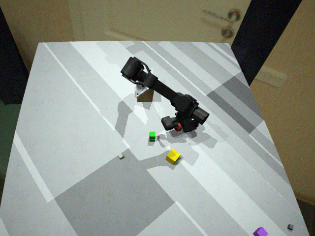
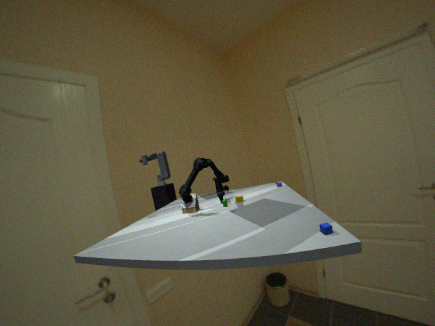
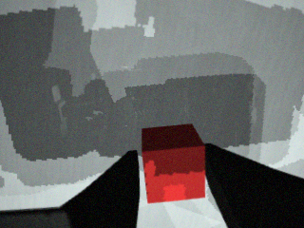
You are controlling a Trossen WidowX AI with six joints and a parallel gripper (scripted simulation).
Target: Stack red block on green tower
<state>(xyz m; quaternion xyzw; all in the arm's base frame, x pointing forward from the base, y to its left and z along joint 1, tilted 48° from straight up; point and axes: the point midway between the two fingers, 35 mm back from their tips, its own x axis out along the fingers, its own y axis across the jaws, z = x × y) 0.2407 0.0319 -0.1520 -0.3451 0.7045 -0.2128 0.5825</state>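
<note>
Now: the yellow cube 16 cm ahead of my gripper tip, 6 cm to the right of it and 2 cm above it. From my gripper tip the other things lie so: red block (1 cm above); then purple cube (55 cm ahead, 24 cm to the left, 1 cm above); then tiny white cube (12 cm ahead, 29 cm to the right).
</note>
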